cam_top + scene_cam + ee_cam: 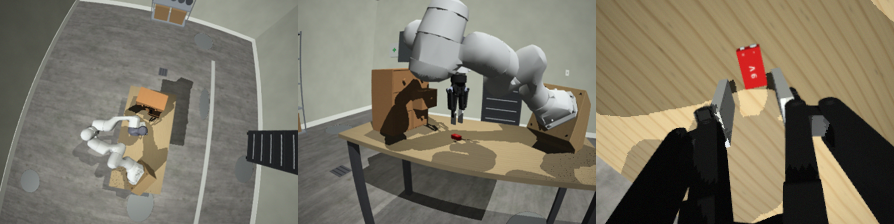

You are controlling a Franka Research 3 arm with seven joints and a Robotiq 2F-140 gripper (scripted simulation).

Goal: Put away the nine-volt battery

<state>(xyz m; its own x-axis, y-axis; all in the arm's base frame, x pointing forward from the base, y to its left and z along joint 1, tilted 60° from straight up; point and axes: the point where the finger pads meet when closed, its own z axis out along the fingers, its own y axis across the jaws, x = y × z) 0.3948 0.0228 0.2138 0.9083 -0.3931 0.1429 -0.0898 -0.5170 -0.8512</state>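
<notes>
My gripper is now 10 cm above the nine-volt battery and 1 cm short of it.
</notes>
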